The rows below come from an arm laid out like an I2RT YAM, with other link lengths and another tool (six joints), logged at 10 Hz.
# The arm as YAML. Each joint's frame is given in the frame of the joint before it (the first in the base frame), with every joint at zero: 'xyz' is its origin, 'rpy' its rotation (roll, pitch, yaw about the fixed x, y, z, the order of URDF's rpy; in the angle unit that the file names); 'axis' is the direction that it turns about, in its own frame. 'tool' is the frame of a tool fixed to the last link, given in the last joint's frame.
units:
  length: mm
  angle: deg
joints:
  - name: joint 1
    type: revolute
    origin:
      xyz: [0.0, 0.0, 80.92]
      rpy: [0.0, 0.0, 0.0]
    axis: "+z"
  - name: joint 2
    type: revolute
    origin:
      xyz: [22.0, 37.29, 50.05]
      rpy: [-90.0, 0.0, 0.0]
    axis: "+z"
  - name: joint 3
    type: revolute
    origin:
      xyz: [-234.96, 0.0, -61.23]
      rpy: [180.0, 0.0, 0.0]
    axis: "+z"
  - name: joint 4
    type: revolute
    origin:
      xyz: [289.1, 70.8, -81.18]
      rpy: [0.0, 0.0, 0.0]
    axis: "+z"
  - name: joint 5
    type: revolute
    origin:
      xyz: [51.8, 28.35, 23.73]
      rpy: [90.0, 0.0, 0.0]
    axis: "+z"
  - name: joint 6
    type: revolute
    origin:
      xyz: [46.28, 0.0, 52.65]
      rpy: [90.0, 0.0, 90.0]
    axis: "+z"
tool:
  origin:
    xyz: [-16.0, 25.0, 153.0]
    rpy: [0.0, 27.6, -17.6]
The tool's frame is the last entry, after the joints.
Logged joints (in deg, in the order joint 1, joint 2, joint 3, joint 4, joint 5, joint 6), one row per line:
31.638 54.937 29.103 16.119 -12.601 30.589
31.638 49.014 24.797 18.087 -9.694 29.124
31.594 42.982 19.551 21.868 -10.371 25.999
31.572 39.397 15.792 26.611 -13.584 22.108
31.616 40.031 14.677 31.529 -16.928 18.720
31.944 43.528 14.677 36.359 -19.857 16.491
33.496 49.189 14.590 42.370 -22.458 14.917
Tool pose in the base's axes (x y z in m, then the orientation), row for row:
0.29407 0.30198 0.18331 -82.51 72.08 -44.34
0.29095 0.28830 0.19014 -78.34 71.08 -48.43
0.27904 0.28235 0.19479 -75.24 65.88 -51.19
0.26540 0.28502 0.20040 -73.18 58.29 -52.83
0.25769 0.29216 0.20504 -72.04 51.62 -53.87
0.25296 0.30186 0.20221 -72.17 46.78 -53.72
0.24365 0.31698 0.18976 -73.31 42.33 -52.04
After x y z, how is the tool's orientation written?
As a rotation vector, in degrees.
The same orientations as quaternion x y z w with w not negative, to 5 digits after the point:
-0.59899 0.52327 -0.32189 0.51360
-0.57211 0.51909 -0.35368 0.52740
-0.55635 0.48714 -0.37852 0.55669
-0.54907 0.43735 -0.39639 0.59171
-0.54629 0.39144 -0.40850 0.61763
-0.55076 0.35700 -0.40996 0.63336
-0.56253 0.32481 -0.39932 0.64699

